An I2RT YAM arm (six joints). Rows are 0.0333 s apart.
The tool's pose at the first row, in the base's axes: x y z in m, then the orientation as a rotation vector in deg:
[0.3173 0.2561 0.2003 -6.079 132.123 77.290]
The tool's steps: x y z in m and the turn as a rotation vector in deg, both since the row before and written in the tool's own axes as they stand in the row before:
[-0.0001 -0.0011 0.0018 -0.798 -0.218 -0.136]
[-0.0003 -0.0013 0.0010 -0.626 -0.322 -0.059]
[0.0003 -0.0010 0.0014 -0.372 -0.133 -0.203]
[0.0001 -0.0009 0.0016 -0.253 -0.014 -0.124]
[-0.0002 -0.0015 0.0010 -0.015 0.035 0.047]
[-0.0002 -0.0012 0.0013 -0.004 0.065 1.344]
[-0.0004 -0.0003 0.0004 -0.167 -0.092 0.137]
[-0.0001 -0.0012 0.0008 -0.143 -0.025 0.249]
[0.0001 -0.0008 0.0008 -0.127 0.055 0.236]
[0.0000 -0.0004 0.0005 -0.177 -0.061 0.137]
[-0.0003 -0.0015 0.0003 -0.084 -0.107 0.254]
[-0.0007 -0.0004 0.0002 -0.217 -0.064 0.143]
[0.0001 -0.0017 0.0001 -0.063 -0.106 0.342]
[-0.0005 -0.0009 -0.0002 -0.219 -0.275 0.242]
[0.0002 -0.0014 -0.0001 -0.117 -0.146 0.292]
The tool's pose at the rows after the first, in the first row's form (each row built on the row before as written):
[0.3183 0.2570 0.1987 -6.337 131.374 78.098]
[0.3193 0.2571 0.1974 -6.378 130.676 78.715]
[0.3198 0.2578 0.1959 -6.633 130.248 79.009]
[0.3206 0.2587 0.1945 -6.845 130.024 79.234]
[0.3216 0.2588 0.1930 -6.822 130.059 79.284]
[0.3226 0.2593 0.1916 -5.360 130.585 79.985]
[0.3232 0.2594 0.1914 -5.193 130.445 80.223]
[0.3239 0.2595 0.1901 -4.940 130.414 80.507]
[0.3243 0.2598 0.1891 -4.754 130.454 80.787]
[0.3246 0.2600 0.1886 -4.611 130.330 81.043]
[0.3254 0.2595 0.1874 -4.274 130.273 81.239]
[0.3262 0.2594 0.1873 -4.135 130.120 81.543]
[0.3266 0.2587 0.1858 -3.693 130.108 81.760]
[0.3272 0.2580 0.1853 -3.289 129.815 82.057]
[0.3274 0.2573 0.1841 -2.891 129.714 82.298]

